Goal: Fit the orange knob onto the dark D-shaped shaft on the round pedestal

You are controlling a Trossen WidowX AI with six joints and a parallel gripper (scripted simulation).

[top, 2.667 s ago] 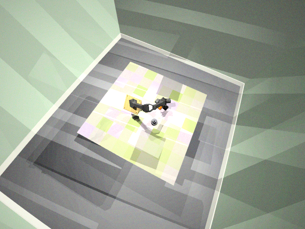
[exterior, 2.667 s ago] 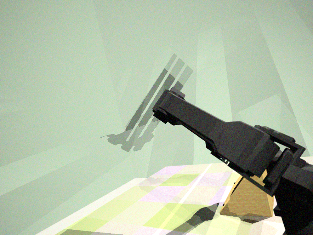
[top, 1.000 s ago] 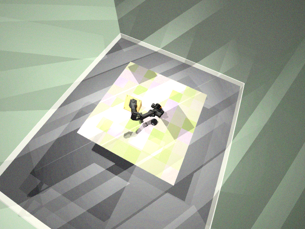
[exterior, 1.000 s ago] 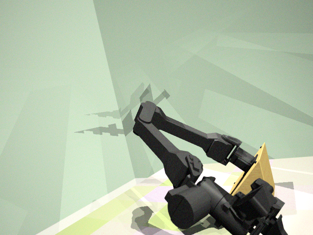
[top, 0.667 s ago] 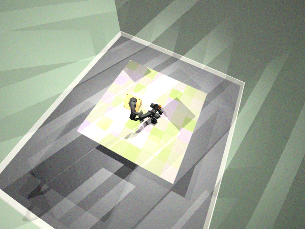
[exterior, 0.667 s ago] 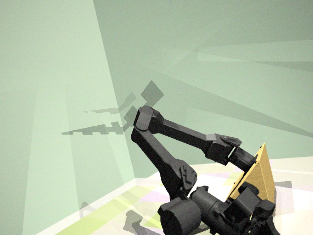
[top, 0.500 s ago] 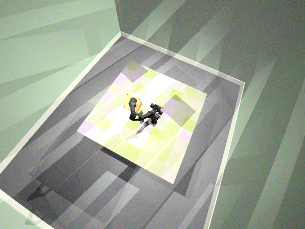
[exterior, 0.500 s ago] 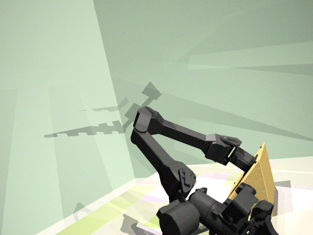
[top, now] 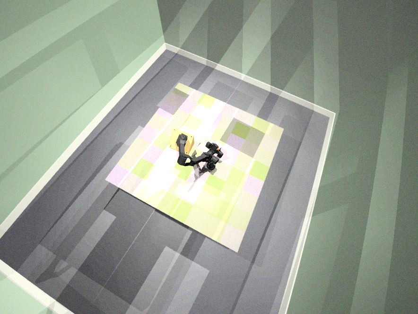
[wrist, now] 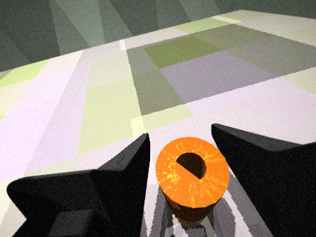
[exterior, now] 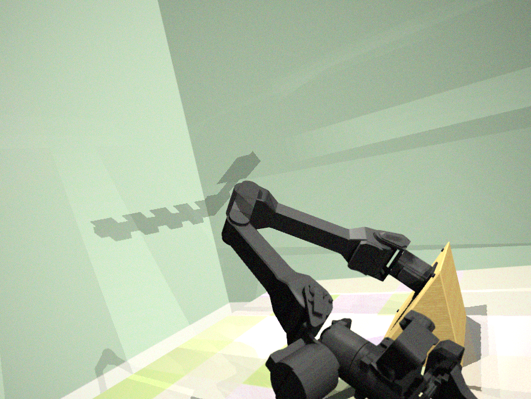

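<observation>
The orange knob is 10 mm behind my gripper tip, 30 mm to the right of it and 10 mm below it. From my gripper tip the other things lie so: dark round pedestal 20 mm ahead, 200 mm to the right, 10 mm below.
</observation>
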